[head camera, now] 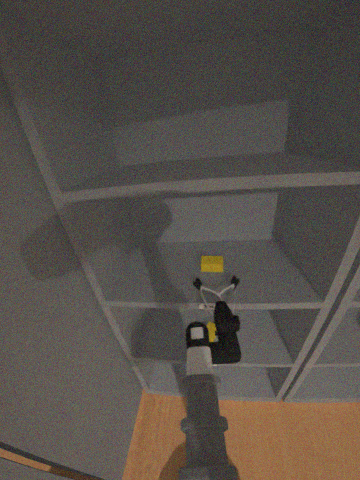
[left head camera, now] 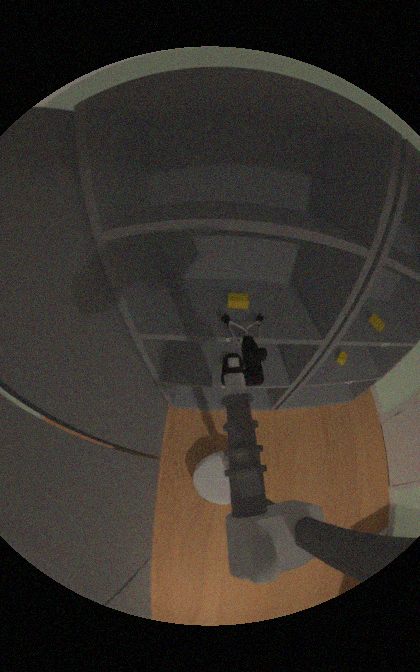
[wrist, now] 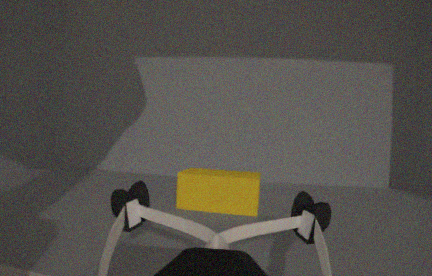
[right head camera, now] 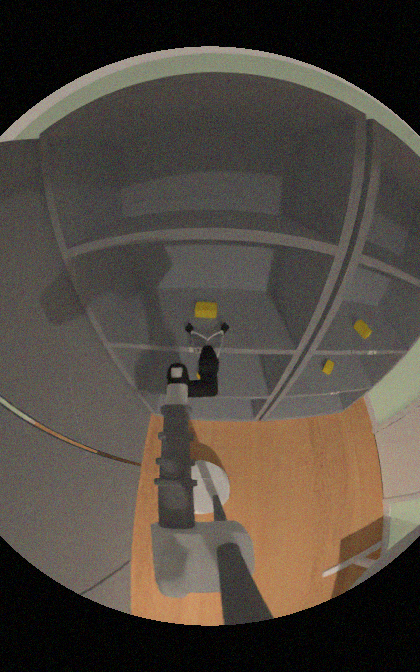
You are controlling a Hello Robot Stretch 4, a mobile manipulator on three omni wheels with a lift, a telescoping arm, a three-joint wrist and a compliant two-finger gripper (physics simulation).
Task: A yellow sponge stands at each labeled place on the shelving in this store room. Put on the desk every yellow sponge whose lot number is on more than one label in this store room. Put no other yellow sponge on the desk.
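Places are measured from the robot's base along level axes (x ahead, y left, z up), in metres.
Where they show: gripper, fingertip midpoint: (head camera: pixel 215 278) (wrist: pixel 220 203).
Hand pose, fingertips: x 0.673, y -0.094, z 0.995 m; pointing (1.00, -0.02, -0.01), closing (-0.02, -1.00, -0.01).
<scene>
Each offset is from my fingertips to the top centre of the thing. Level surfaces: height alone.
A yellow sponge @(dz +0.014, dx +0.112, dy -0.001 m) (head camera: pixel 212 264) (left head camera: pixel 238 301) (right head camera: pixel 206 310) (wrist: pixel 218 193) stands on a grey shelf board, straight ahead of my gripper. My gripper (head camera: pixel 216 283) (left head camera: pixel 243 318) (right head camera: pixel 207 328) (wrist: pixel 220 203) is open and empty, its fingertips over the front part of that board, short of the sponge; the sponge lies between them sideways in the wrist view. A second yellow sponge @(dz -0.444, dx +0.056, dy +0.020 m) (head camera: pixel 212 332) (right head camera: pixel 198 375) shows partly behind the wrist on the board below. Two more sponges stand in the right bay: an upper one (left head camera: pixel 377 322) (right head camera: pixel 362 329) and a lower one (left head camera: pixel 342 358) (right head camera: pixel 328 367). No lot number is readable; the desk is not identifiable.
A shelf edge (head camera: pixel 215 186) (left head camera: pixel 220 226) (right head camera: pixel 205 234) runs above the gripper. A double upright (head camera: pixel 320 320) (right head camera: pixel 320 320) separates the two bays. A grey wall (head camera: pixel 50 350) stands close at the left. The wooden floor @(dz -1.022 m) (head camera: pixel 280 435) (left head camera: pixel 325 450) (right head camera: pixel 300 465) lies below the shelving.
</scene>
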